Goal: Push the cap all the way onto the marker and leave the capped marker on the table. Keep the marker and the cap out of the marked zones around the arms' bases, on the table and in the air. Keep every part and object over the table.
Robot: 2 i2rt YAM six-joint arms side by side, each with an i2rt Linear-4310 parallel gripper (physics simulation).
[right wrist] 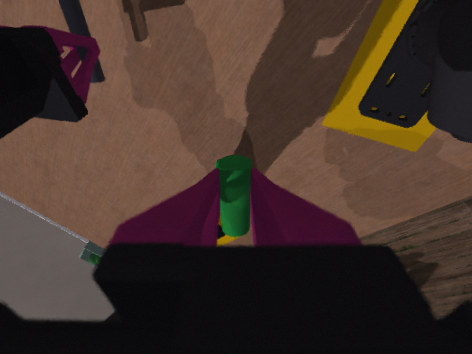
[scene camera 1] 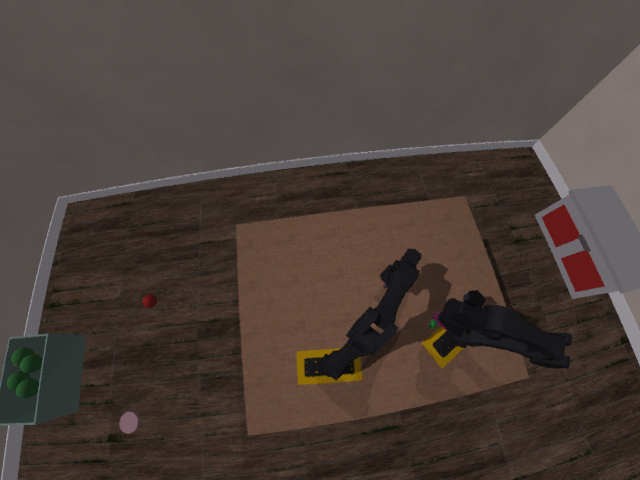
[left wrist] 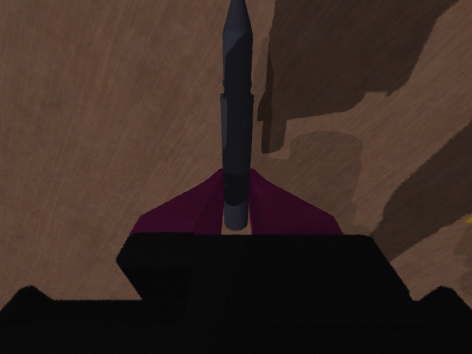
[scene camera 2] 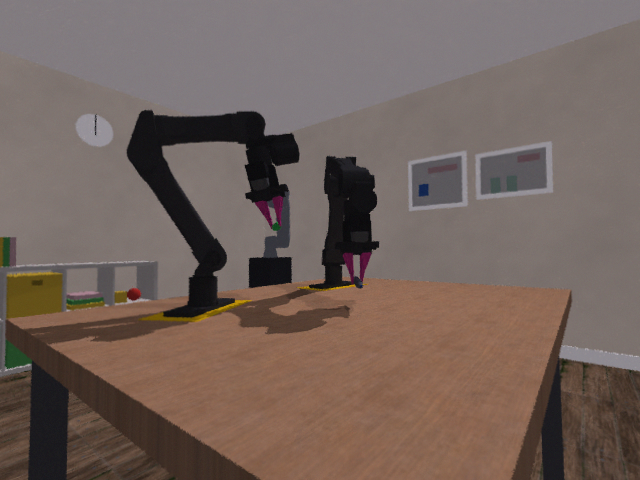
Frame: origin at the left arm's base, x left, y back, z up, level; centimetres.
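Where they show: left gripper, between the fingertips: (right wrist: pixel 89 44) (scene camera 1: pixel 389 281) (left wrist: pixel 236 176); right gripper, between the fingertips: (right wrist: pixel 235 177) (scene camera 1: pixel 435 318) (scene camera 2: pixel 276 228); left arm's base, origin of its link: (scene camera 1: pixel 329 365) (scene camera 2: pixel 333 286); right arm's base, origin of its link: (right wrist: pixel 444 26) (scene camera 1: pixel 453 336) (scene camera 2: pixel 203 308).
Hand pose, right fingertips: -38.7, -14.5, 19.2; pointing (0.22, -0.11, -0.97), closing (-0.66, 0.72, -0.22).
Things, the pixels of their top centre, and the offset from my right fingertips, as dx, dy, dz. Level surfaces: height alone.
- dark blue-grey marker, centre of its top: (left wrist: pixel 236 140) (right wrist: pixel 64 11) (scene camera 2: pixel 358 278) +8.1, -19.6, -12.4
- green cap, centre of its top: (right wrist: pixel 228 213) (scene camera 2: pixel 276 221) (scene camera 1: pixel 435 321) +0.9, +0.8, +1.8
- right base, centre of its top: (right wrist: pixel 444 26) (scene camera 2: pixel 203 308) (scene camera 1: pixel 453 336) -15.7, +7.8, -19.1
- wooden table, height of its surface: dz -19.2
The dark blue-grey marker (scene camera 2: pixel 357 282) (left wrist: pixel 237 130) is held in my left gripper (scene camera 2: pixel 356 281) (left wrist: pixel 236 176), which is shut on it near its rear end, above the table. Its pointed tip is at the top of the left wrist view. Part of the marker also shows at the upper left of the right wrist view (right wrist: pixel 82 40). The green cap (scene camera 1: pixel 433 323) (scene camera 2: pixel 276 226) (right wrist: pixel 235 197) is held in my right gripper (scene camera 2: pixel 276 225) (right wrist: pixel 235 177), which is shut on it, higher above the table than the left one. Marker and cap are apart. In scene camera 1 the left fingers are mostly hidden.
The yellow marked zone around the left base (scene camera 1: pixel 302 380) (scene camera 2: pixel 310 287) and the one around the right base (scene camera 1: pixel 442 362) (scene camera 2: pixel 193 317) (right wrist: pixel 345 112) lie on the wooden table (scene camera 1: pixel 289 284) (scene camera 2: pixel 361 372). The right gripper is near its own zone. Both arms are close together.
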